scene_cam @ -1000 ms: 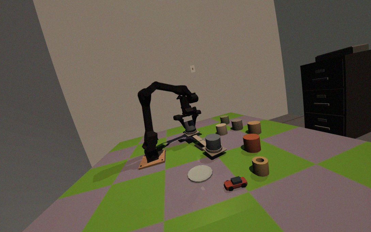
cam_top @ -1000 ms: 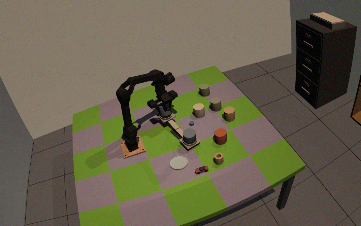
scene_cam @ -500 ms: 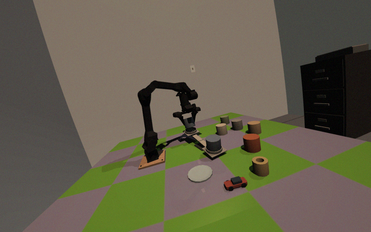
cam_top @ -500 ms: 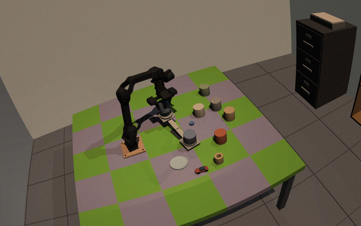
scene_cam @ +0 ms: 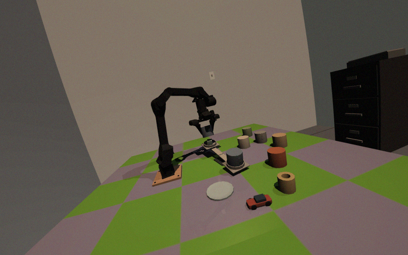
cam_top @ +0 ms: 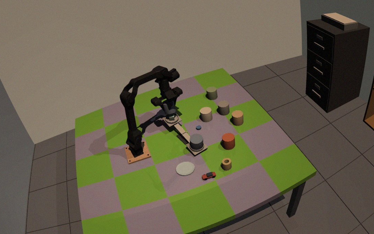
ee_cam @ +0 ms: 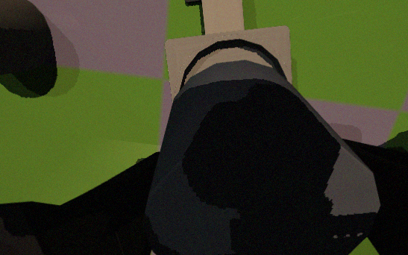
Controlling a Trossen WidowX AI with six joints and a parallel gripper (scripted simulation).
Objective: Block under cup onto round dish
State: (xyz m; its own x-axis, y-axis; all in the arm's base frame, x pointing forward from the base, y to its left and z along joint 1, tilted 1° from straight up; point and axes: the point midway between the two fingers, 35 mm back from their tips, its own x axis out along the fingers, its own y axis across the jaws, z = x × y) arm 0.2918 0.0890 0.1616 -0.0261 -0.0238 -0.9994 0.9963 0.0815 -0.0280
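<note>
Now: the pale green block 1 cm to the right of my gripper tip and 6 cm below it. Also, from my gripper tip: balance (1 cm ahead, 14 cm to the right, 11 cm below); then blue disc (11 cm ahead, 11 cm to the right, 14 cm below); then grey cup (2 cm ahead, 29 cm to the right, 8 cm below).
</note>
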